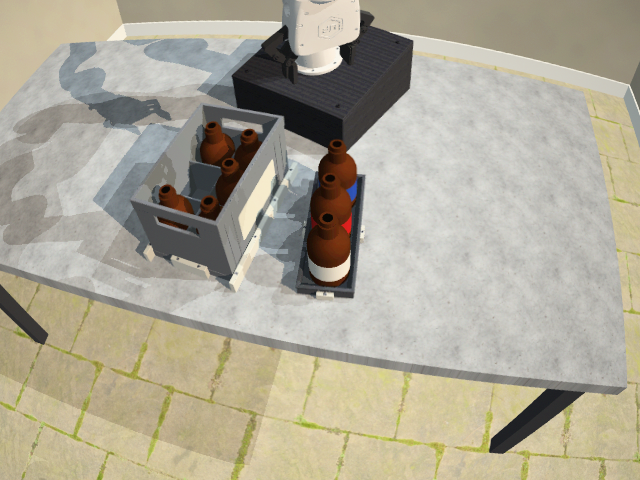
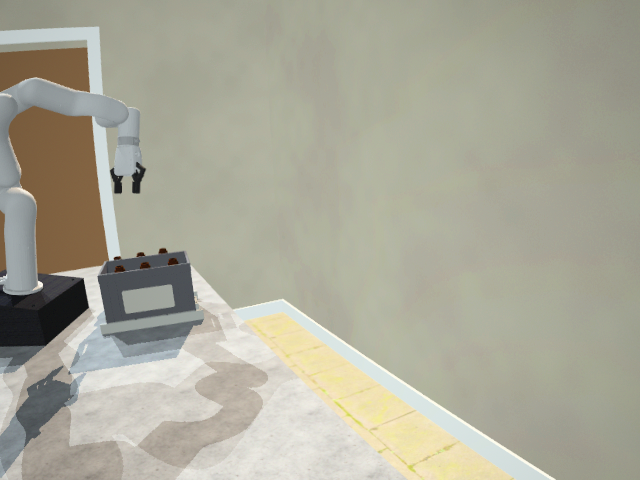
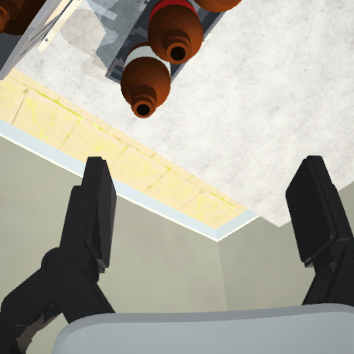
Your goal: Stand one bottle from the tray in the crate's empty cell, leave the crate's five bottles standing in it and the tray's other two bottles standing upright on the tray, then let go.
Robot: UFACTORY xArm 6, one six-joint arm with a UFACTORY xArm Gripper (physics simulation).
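Places are measured from the arm's base along level axes (x ahead, y left, z up), in centimetres.
Pixels of known places: gripper, between the fingertips: [image 1: 319, 68] [image 2: 126, 193] [image 3: 204, 174]; arm's base, origin of its link: [image 1: 316, 58] [image 2: 23, 288].
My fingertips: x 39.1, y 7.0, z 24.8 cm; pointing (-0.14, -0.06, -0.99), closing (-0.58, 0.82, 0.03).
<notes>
Ahead of a thing's pixels: the offset from my fingertips to its top centre. "spot": to the spot under its first point. Level surfaces: height alone.
A grey crate {dz -20.3, dx -0.1, dy -21.1 cm} [image 1: 193, 250] [image 2: 183, 286] [image 3: 26, 45] holds five standing brown bottles. Its empty cell {spot: dz -33.5, dx -5.5, dy -25.9 cm} [image 1: 204, 180] is the middle one of the row away from the tray. The dark tray {dz -35.2, dx +2.2, dy +1.8 cm} [image 1: 355, 268] [image 3: 114, 75] beside the crate bears three upright brown bottles in a row: a blue-label bottle {dz -21.8, dx -6.3, dy +1.6 cm} [image 1: 337, 169] nearest the robot base, a red-label bottle {dz -21.8, dx +2.3, dy +1.4 cm} [image 1: 330, 205] [image 3: 175, 35] in the middle, and a white-label bottle {dz -21.8, dx +10.8, dy +2.0 cm} [image 1: 328, 246] [image 3: 145, 84] nearest the table's front edge. My gripper [image 1: 322, 69] [image 2: 127, 190] [image 3: 204, 174] is open and empty, pointing down, high above the bottles.
The black robot base [image 1: 289, 100] [image 2: 56, 310] stands behind the crate and tray on the grey table {dz -37.8 cm} [image 1: 480, 222] [image 2: 232, 428]. Pale blocks {spot: dz -35.0, dx +14.5, dy -23.5 cm} [image 1: 190, 266] edge the crate's foot, and small pale blocks {spot: dz -36.3, dx +16.6, dy +1.9 cm} [image 1: 324, 295] touch the tray. The crate's walls stand close beside the tray.
</notes>
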